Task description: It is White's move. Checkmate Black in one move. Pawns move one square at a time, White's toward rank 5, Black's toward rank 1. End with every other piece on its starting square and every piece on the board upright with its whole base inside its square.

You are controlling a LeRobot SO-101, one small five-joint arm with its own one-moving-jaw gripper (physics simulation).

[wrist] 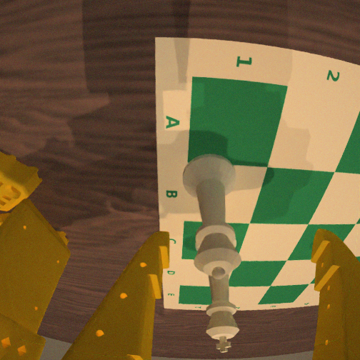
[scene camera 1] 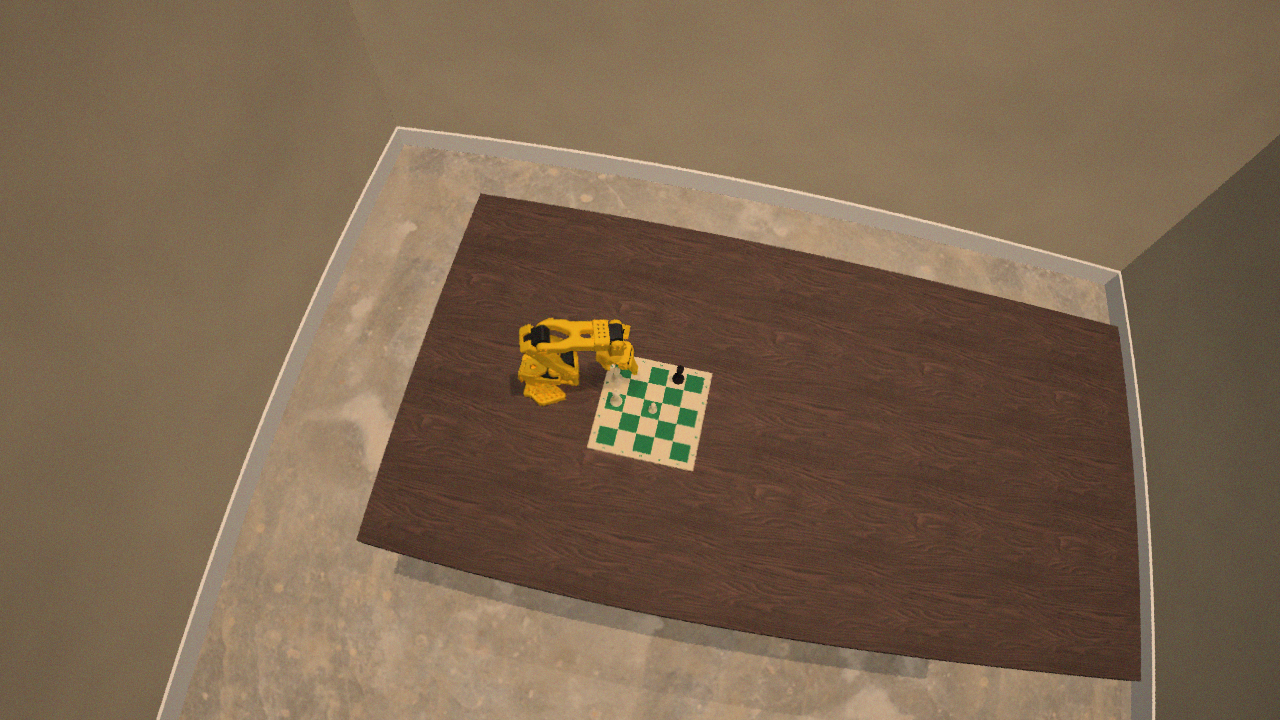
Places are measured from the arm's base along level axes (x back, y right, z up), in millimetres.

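Pixels of known places: hand, tool point: [scene camera 1: 609,369]; arm's base, link origin: [scene camera 1: 557,383].
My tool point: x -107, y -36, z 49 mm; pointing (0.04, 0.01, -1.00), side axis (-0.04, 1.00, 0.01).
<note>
For each thing: its top centre in the pictures, then the offset to it from my tool point. Level surfaces: height alone.
- cream board, surface height: dz -49 mm
- queen, top centre: [scene camera 1: 616,369] dz +10, dx -16, dy +2 mm
- white king, top centre: [scene camera 1: 616,390] dz +21, dx -24, dy +50 mm
- white pawn, top centre: [scene camera 1: 653,404] dz -11, dx -102, dy +53 mm
- black king, top centre: [scene camera 1: 680,367] dz +21, dx -142, dy -26 mm
- dark wooden table, surface height: dz -49 mm
The green and cream board [scene camera 1: 640,461] [wrist: 173,60] lies on the table. A tall white piece with a ball top, like a queen [scene camera 1: 615,377] [wrist: 212,205], stands at B1; its base shows over the A1/B1 line and near the board's border. The white king [scene camera 1: 615,400] [wrist: 221,325] stands behind it at C1. A white pawn [scene camera 1: 653,408] stands at C3. The black king [scene camera 1: 678,376] stands at A4. My gripper [scene camera 1: 620,368] [wrist: 242,234] is open; its jaws are on either side of the tall piece in the wrist view, with gaps at both sides. The pawn does not show in the wrist view.
The dark wooden table [scene camera 1: 850,447] [wrist: 90,150] extends around the board. The yellow arm [scene camera 1: 572,334] reaches from its base at the board's left side and bends down over the A1 corner. Shadows fall across A1 and the border.
</note>
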